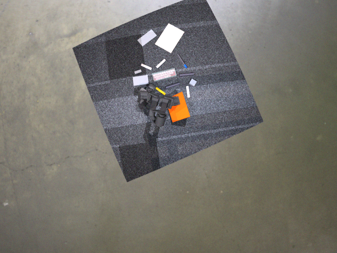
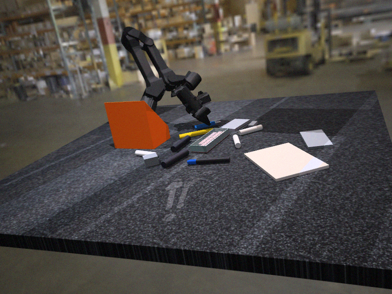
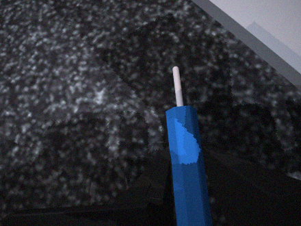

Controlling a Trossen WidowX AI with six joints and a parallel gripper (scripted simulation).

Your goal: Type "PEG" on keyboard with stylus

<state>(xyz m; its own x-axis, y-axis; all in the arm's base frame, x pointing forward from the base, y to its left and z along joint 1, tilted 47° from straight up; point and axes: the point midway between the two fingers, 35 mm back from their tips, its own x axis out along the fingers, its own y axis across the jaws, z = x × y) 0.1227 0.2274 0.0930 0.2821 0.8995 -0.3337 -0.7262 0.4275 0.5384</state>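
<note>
Now: gripper tip 120 mm short of the grey pad. From my gripper tip the other things lie so: yellow cylinder 120 mm to the right, 10 mm ahead; then small grey block 420 mm to the right, 10 mm behind, 10 mm above; then stylus 10 mm to the left, 10 mm ahead.
</note>
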